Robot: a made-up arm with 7 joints.
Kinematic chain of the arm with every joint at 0, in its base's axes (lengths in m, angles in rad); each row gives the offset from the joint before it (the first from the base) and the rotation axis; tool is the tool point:
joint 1: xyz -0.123 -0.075 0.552 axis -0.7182 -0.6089 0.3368
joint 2: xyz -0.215 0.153 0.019 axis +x
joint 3: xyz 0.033 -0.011 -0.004 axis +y
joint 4: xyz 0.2 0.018 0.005 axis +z
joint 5: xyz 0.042 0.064 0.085 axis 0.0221 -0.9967 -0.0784
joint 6: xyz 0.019 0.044 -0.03 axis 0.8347 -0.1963 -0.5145
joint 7: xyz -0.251 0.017 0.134 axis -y
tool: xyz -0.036 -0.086 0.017
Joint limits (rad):
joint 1: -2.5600..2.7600
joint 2: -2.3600..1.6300
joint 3: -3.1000..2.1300
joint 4: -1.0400..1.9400
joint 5: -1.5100..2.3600
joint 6: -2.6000..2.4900
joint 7: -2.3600..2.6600
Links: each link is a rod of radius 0.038 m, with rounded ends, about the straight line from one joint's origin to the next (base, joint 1, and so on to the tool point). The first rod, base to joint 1, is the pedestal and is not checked.
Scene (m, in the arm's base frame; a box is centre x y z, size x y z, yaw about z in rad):
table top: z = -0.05
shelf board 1: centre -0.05 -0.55 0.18 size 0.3 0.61 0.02 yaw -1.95
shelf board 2: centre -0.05 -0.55 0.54 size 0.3 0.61 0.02 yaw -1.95
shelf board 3: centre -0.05 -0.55 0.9 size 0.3 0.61 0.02 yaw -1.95
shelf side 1: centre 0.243 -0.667 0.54 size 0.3 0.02 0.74 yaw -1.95
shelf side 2: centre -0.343 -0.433 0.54 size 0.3 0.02 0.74 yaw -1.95
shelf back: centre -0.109 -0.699 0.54 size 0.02 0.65 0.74 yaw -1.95
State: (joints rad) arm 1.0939 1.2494 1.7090 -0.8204 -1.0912 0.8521 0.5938
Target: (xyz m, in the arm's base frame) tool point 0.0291 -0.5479 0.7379
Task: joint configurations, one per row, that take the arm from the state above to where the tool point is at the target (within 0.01 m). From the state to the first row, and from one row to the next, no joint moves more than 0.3 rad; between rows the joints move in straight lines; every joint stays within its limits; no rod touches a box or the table.
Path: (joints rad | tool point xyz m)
1: 0.8171 1.1708 1.4551 -0.8338 -1.1377 0.9482 0.5798 | -0.0201 0.3448 0.4583
2: 0.5403 1.0921 1.2011 -0.8473 -1.1843 1.0442 0.5657 | 0.0492 0.2942 0.5874
3: 0.2635 1.0135 0.9472 -0.8607 -1.2308 1.1403 0.5517 | 0.1124 0.1962 0.6847
4: -0.0133 0.9348 0.6933 -0.8742 -1.2773 1.2363 0.5376 | 0.1574 0.0673 0.7455
5: -0.2901 0.8562 0.4394 -0.8876 -1.3239 1.3324 0.5236 | 0.1765 -0.0751 0.7729
6: -0.5669 0.7775 0.1854 -0.9011 -1.3704 1.4284 0.5095 | 0.1676 -0.2160 0.7756
7: -0.8437 0.6989 -0.0685 -0.9145 -1.4169 1.5245 0.4955 | 0.1345 -0.3446 0.7645
8: -1.1205 0.6203 -0.3224 -0.9280 -1.4635 1.6205 0.4814 | 0.0850 -0.4555 0.7496
9: -1.3973 0.5416 -0.5763 -0.9414 -1.5100 1.7166 0.4674 | 0.0291 -0.5479 0.7379

